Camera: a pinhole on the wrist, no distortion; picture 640 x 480 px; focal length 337.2 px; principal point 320.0 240.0 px. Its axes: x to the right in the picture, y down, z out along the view. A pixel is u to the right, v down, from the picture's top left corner.
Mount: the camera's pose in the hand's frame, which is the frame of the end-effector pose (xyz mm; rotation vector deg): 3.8 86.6 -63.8 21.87 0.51 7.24
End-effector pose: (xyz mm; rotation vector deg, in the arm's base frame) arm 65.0 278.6 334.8 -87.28 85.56 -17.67
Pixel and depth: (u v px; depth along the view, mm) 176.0 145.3 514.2
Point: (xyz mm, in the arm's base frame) 456.0 540.9 421.7
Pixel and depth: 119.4 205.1 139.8
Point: 85.3 370.2 326.2
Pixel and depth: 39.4 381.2 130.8
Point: 49.3 420.0 284.3
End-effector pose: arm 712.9 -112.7 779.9 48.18 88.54 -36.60
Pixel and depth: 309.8 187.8 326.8
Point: 776.1 -334.6 732.0
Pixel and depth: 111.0 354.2 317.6
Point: 912.6 -330.3 935.5
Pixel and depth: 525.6 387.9 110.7
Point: 824.3 -90.3 710.2
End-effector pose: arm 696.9 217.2 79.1 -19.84 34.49 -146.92
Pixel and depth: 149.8 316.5 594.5
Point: 1109.3 214.0 528.0
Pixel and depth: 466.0 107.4 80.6
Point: 671.1 169.5 69.7
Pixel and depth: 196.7 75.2 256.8
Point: 742.8 313.1 244.8
